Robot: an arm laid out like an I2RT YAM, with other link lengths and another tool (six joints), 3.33 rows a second.
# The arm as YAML. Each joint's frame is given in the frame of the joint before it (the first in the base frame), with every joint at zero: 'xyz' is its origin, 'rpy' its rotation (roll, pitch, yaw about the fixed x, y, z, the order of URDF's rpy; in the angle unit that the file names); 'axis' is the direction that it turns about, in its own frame. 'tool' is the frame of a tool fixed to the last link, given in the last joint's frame.
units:
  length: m
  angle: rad
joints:
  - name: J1
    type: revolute
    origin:
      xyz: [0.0, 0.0, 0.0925]
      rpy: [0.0, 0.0, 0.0]
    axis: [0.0, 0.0, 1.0]
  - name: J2
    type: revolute
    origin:
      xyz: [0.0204, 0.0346, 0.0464]
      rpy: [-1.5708, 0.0, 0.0]
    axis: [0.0, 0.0, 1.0]
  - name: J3
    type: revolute
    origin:
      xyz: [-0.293, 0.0, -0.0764]
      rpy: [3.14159, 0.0, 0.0]
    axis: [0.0, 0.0, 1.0]
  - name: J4
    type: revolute
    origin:
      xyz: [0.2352, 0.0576, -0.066]
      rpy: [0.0, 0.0, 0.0]
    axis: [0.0, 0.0, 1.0]
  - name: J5
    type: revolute
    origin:
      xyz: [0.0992, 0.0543, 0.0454]
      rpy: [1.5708, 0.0, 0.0]
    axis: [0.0, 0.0, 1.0]
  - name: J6
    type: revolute
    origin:
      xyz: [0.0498, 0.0, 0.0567]
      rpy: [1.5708, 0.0, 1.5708]
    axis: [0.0, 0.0, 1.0]
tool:
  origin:
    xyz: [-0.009, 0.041, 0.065]
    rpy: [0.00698, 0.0, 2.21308]
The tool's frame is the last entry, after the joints.
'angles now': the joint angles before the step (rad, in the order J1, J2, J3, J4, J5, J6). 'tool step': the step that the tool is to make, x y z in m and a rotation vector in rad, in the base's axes. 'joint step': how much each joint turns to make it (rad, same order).
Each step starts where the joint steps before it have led.
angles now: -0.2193 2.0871 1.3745 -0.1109 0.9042 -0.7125
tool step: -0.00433 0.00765 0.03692 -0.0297 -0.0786 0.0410
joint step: 0.0155 -0.1125 -0.0592 0.0634 -0.0097 -0.0430
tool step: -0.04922 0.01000 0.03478 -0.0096 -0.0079 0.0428
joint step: -0.0015 -0.2252 -0.1758 0.0014 -0.0295 -0.0533
